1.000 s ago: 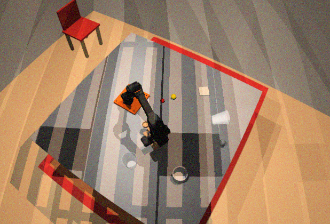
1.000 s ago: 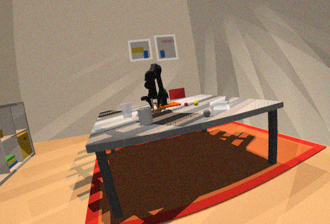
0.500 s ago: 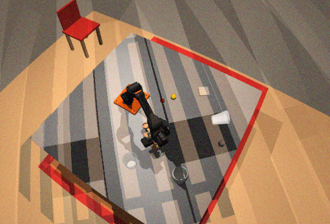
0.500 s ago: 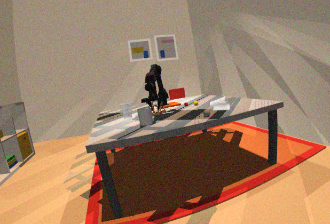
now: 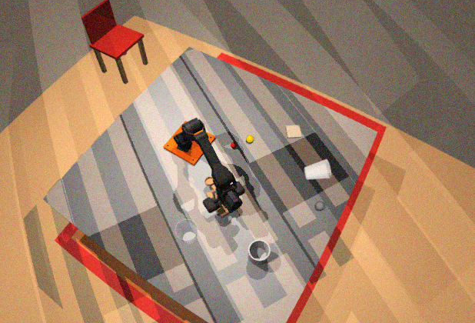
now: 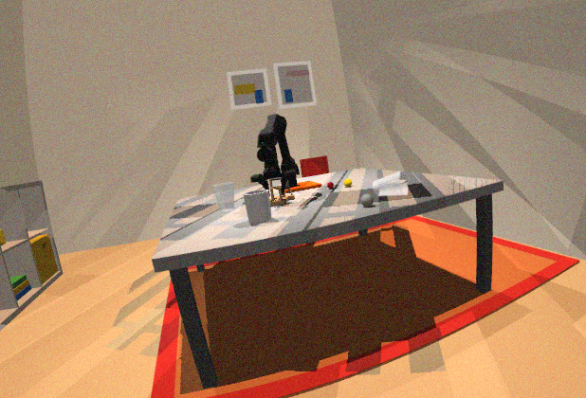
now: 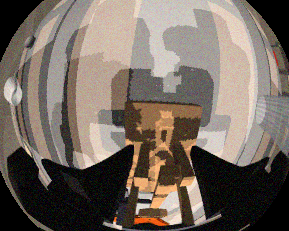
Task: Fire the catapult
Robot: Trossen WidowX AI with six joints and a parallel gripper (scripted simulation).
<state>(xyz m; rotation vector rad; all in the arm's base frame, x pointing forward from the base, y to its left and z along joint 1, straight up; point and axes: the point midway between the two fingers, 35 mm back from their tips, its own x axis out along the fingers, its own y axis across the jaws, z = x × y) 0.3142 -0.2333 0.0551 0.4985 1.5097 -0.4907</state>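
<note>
My gripper tip is 330 mm to the right of the red ball, 80 mm past it and 20 mm above it. From my gripper tip the other things lie so: yellow ball: 390 mm to the left, 10 mm below, 10 mm behind; then wooden catapult: 60 mm to the left, 50 mm behind, 20 mm above; then white mug: 220 mm ahead, 170 mm to the right, 10 mm below.
</note>
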